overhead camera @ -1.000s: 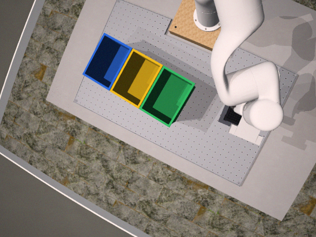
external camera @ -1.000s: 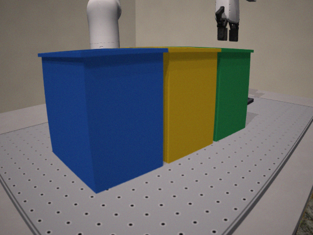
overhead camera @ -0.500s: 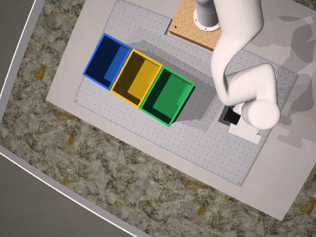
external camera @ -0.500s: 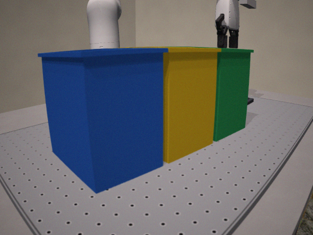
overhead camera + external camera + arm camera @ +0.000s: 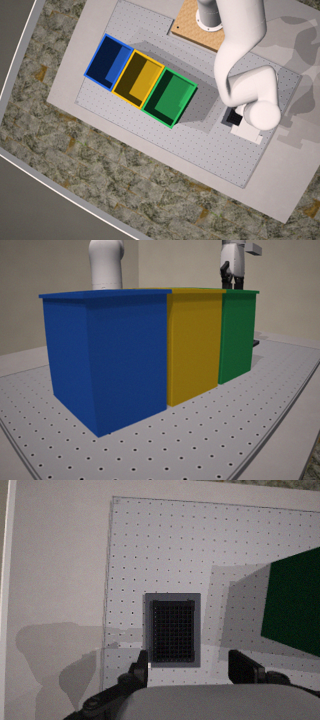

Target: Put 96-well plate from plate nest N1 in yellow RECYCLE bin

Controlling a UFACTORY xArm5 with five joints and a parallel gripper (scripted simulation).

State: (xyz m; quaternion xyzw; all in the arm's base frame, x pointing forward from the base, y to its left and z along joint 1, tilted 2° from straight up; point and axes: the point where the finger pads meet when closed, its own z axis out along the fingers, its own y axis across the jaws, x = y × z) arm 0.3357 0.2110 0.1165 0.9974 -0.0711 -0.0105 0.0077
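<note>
Now: hand 15 cm above the 96-well plate. The rest, counted from my hand: green bin (2 cm ahead, 28 cm to the right, 8 cm below); then grey plate nest (16 cm below); then yellow bin (2 cm behind, 41 cm to the right, 8 cm below).
</note>
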